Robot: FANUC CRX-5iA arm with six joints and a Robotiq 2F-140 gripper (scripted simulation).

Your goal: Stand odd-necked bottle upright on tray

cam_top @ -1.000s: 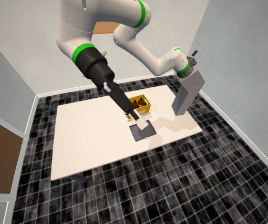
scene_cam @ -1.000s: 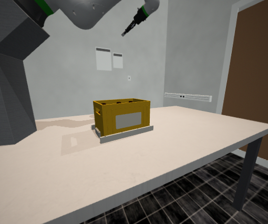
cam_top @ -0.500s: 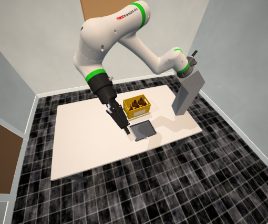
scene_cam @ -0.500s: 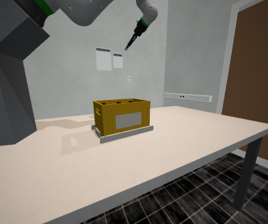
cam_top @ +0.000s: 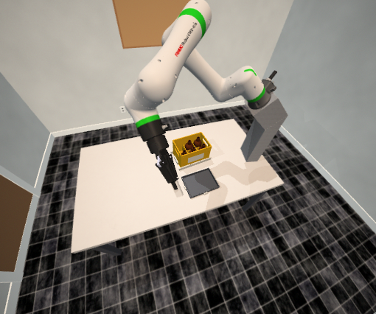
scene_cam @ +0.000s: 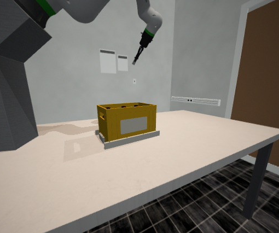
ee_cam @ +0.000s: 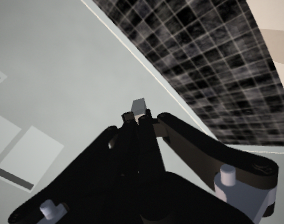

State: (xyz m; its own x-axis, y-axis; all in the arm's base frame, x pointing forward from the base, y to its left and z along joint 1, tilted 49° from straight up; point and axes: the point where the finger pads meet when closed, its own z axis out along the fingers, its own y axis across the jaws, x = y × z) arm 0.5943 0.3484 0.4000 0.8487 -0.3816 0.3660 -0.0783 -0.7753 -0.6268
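My hand is 45 cm above the brown bottle, 43 cm past it and 35 cm to the left of it. Also, from my hand: crate 45 cm below, 45 cm behind, 39 cm to the right; then dark grey tray 52 cm below, 33 cm behind, 14 cm to the right.
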